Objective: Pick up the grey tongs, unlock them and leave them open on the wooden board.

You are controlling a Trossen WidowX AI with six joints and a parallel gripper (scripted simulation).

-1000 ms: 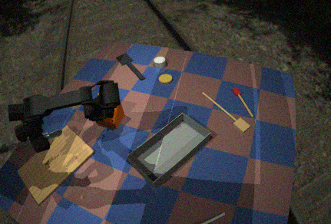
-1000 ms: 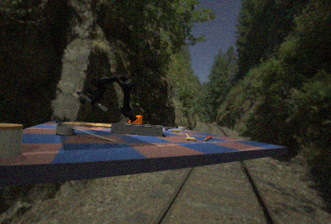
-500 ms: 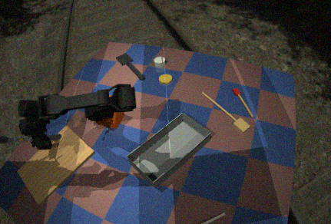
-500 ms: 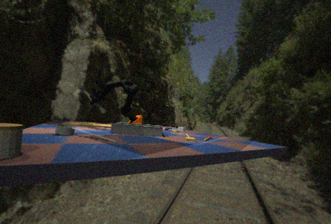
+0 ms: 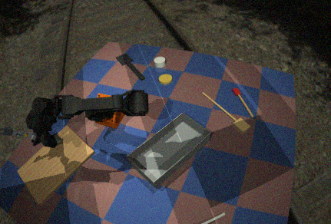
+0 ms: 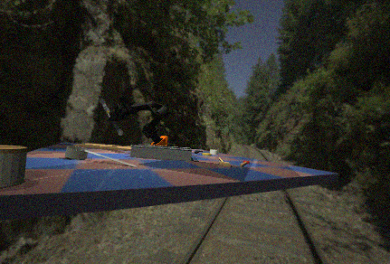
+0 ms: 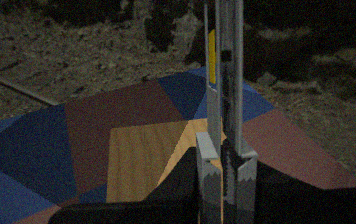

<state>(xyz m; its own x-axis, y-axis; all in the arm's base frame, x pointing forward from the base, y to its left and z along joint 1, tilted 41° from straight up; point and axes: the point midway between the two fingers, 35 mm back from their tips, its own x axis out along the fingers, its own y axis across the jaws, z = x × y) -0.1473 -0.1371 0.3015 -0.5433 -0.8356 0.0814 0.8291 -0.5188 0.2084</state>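
The wooden board is 180 mm below my gripper tip, 20 mm to the left of it and 10 mm behind it. The rest, counted from my gripper tip: roasting tin 480 mm ahead, 220 mm to the left, 160 mm below; then black spatula 750 mm to the left, 190 mm below, 80 mm ahead; then red-tipped stick 750 mm ahead, 590 mm to the left, 180 mm below.
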